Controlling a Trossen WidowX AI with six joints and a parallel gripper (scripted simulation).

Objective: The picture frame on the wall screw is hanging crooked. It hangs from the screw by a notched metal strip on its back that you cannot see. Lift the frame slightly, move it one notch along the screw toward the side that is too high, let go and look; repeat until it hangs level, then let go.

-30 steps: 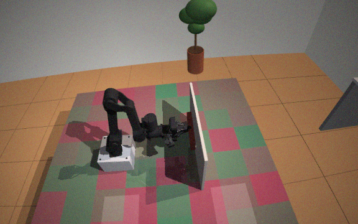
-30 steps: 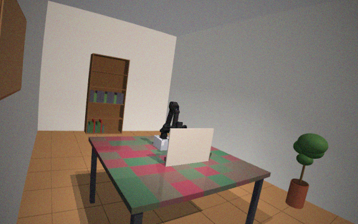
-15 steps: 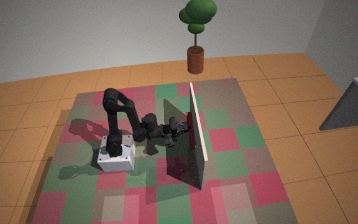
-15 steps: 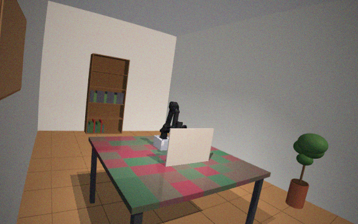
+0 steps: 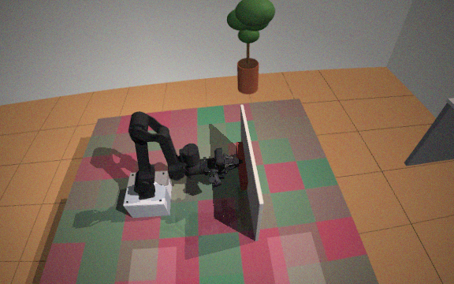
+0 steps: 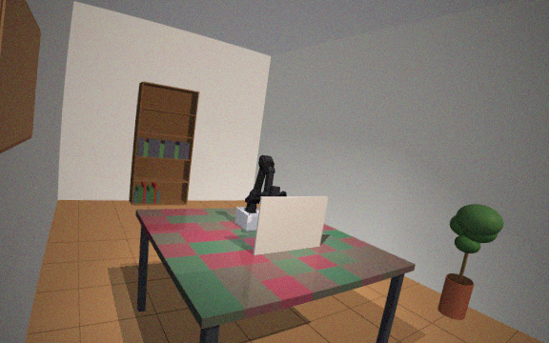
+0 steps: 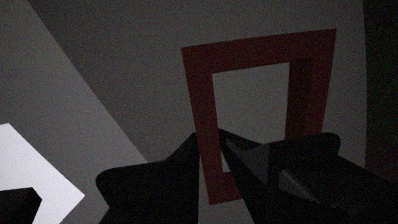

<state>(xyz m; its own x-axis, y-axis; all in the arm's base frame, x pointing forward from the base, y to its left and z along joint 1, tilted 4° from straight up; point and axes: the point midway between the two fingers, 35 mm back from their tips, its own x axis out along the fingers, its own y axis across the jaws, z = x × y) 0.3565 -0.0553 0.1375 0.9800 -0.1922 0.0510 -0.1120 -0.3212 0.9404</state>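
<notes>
The picture frame lies 1 cm ahead of my gripper tip, 2 cm to the left of it and 5 cm below it. Also, from my gripper tip: wall panel: 2 cm ahead, 6 cm below.
</notes>
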